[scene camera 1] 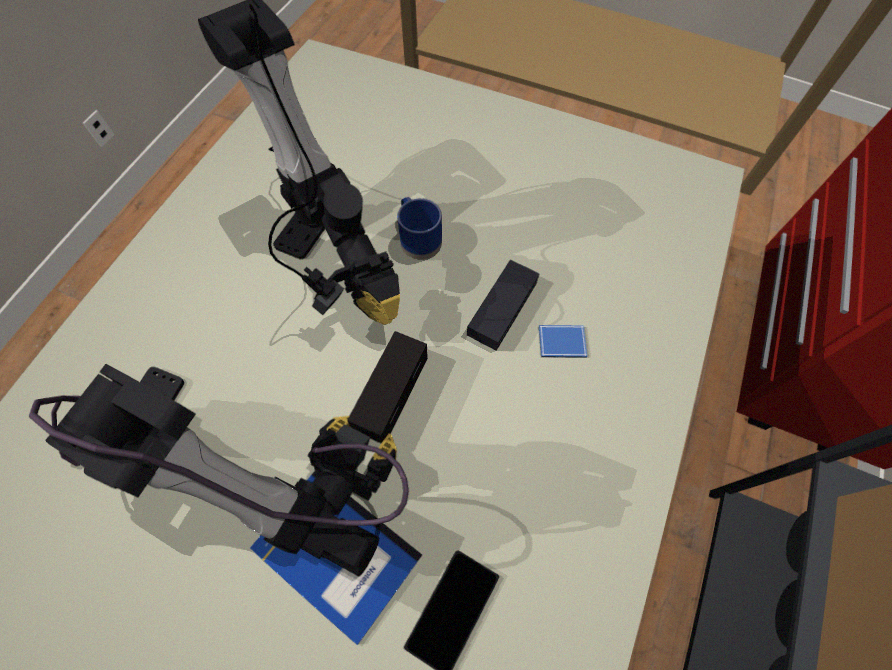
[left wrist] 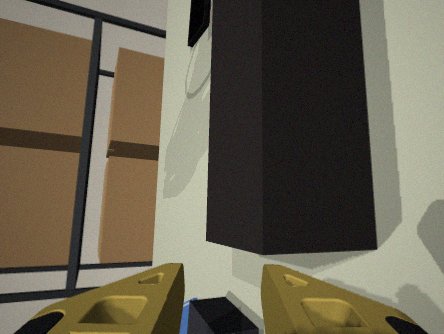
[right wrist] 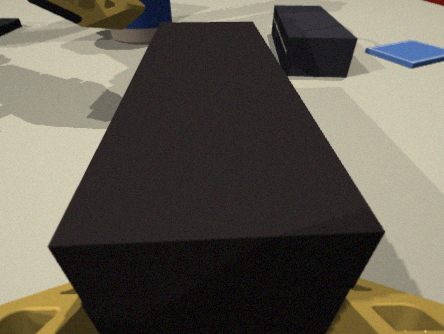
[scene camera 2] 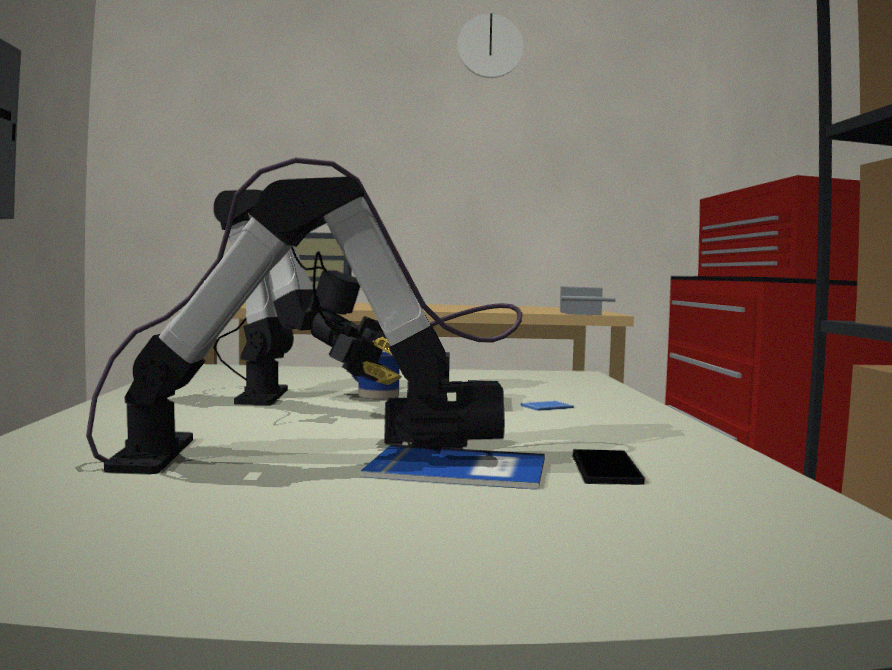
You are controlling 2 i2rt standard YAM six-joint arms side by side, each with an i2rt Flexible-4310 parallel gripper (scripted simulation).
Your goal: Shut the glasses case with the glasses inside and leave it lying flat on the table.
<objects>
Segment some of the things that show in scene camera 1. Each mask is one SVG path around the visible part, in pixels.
My left gripper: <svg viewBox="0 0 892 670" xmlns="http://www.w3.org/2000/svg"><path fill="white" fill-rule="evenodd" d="M352 237L340 244L336 250L344 266L352 264L349 270L349 278L344 279L345 290L347 293L352 292L351 296L354 299L354 304L364 314L376 322L387 325L398 315L400 302L398 274L394 272L392 268L394 264L392 260L389 260L387 252L376 254L368 235L363 234Z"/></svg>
A glasses case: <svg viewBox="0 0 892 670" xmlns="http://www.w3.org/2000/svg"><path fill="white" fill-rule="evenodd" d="M394 331L347 419L351 428L381 444L387 435L391 434L428 359L427 343Z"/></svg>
A blue mug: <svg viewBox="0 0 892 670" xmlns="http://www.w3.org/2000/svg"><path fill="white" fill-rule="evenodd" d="M403 198L401 200L402 206L397 214L402 250L406 255L414 259L431 258L439 252L442 246L441 210L436 203L428 199Z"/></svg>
A blue card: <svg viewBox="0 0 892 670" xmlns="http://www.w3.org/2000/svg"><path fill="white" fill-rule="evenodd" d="M539 325L541 357L587 357L584 326Z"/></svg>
A dark box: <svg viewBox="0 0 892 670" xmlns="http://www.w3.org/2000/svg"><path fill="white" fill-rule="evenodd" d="M512 260L509 260L467 326L467 336L496 351L537 284L540 274Z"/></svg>
</objects>
